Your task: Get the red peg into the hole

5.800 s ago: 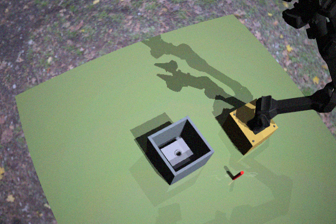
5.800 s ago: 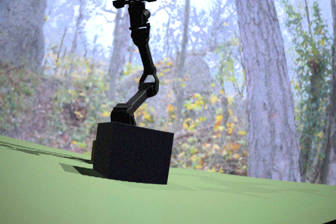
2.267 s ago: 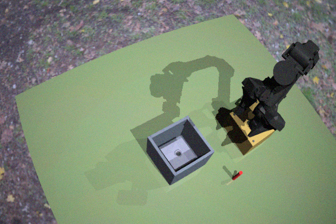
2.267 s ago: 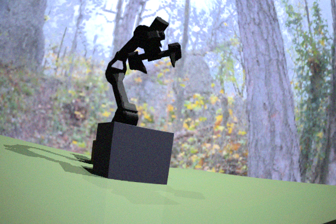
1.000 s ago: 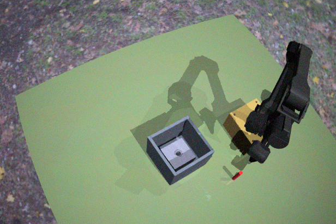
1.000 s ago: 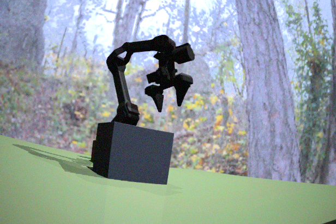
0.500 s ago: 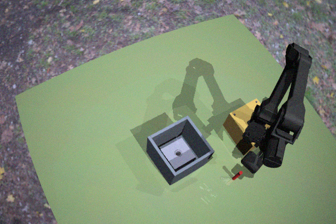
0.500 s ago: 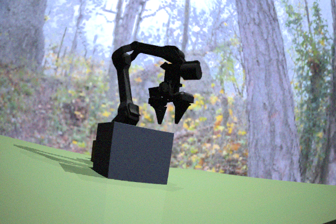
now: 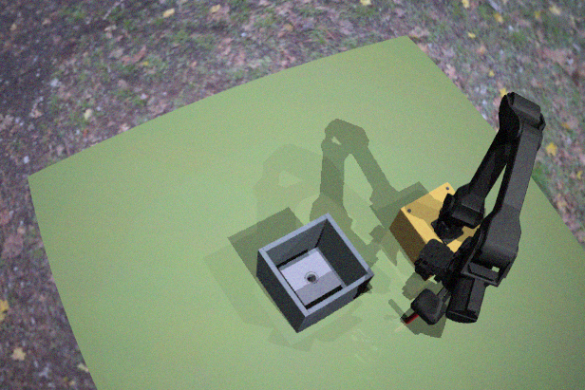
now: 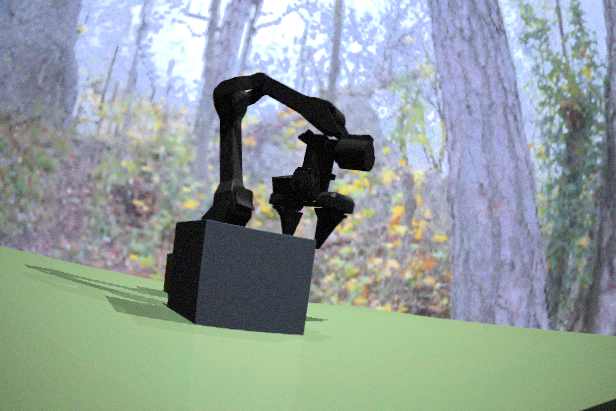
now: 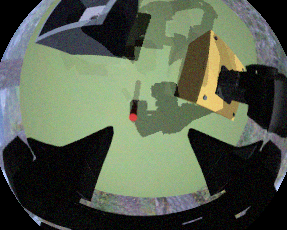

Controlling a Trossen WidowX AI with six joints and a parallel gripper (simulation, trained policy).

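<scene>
Now: the red peg 100 mm below my gripper tip, 20 mm ahead of it and 10 mm to the left of it. From my gripper tip the other things lie so: grey plate (180 mm ahead, 170 mm to the right, 100 mm below).
</scene>
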